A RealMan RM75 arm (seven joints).
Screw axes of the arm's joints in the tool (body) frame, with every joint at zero. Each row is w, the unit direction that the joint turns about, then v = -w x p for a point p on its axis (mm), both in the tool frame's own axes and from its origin. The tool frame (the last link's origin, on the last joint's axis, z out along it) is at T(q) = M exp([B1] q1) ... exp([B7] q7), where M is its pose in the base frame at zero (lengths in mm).
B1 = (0, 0, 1, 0.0, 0.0, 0.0)
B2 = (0, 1, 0, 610.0, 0.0, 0.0)
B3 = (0, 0, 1, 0.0, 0.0, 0.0)
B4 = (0, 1, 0, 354.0, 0.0, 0.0)
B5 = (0, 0, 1, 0.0, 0.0, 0.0)
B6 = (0, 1, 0, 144.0, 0.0, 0.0)
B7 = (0, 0, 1, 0.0, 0.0, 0.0)
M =
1 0 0 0.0
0 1 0 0.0
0 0 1 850.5
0 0 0 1
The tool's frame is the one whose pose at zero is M.
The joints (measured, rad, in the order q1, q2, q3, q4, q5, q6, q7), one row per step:
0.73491 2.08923 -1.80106 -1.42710 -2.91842 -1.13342 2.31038
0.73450 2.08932 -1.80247 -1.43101 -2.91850 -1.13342 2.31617
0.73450 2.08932 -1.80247 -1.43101 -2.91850 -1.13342 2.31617
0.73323 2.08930 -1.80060 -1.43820 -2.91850 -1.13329 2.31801
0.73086 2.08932 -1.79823 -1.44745 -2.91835 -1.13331 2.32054
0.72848 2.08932 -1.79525 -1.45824 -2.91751 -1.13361 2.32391
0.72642 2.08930 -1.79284 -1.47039 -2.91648 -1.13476 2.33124
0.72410 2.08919 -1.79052 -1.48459 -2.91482 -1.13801 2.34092
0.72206 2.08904 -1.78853 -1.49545 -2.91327 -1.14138 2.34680
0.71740 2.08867 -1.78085 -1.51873 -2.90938 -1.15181 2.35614
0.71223 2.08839 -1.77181 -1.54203 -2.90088 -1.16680 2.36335
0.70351 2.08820 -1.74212 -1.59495 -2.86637 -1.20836 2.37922
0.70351 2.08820 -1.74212 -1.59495 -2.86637 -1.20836 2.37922
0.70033 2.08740 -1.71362 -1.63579 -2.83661 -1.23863 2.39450
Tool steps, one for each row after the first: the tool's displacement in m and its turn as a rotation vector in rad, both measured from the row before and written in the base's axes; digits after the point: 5 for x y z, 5 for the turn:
-0.00100 -0.00040 0.00005 0.00187 0.00480 -0.00039
0.00000 0.00000 0.00000 0.00000 0.00000 0.00000
-0.00148 -0.00011 0.00106 0.00337 0.00587 0.00270
-0.00161 -0.00025 0.00134 0.00418 0.00765 0.00248
-0.00200 -0.00031 0.00157 0.00464 0.00960 0.00252
-0.00241 -0.00052 0.00159 0.00540 0.01211 0.00089
-0.00261 -0.00085 0.00174 0.00533 0.01372 -0.00086
-0.00176 -0.00072 0.00138 0.00325 0.00924 -0.00066
-0.00310 -0.00137 0.00367 0.00663 0.01802 -0.00349
-0.00247 -0.00195 0.00351 0.00191 0.01782 -0.00720
-0.00613 -0.00494 0.00849 -0.00423 0.05061 -0.02409
0.00000 0.00000 0.00000 0.00000 0.00000 0.00000
-0.00591 -0.00314 0.00789 -0.00061 0.04549 -0.01717

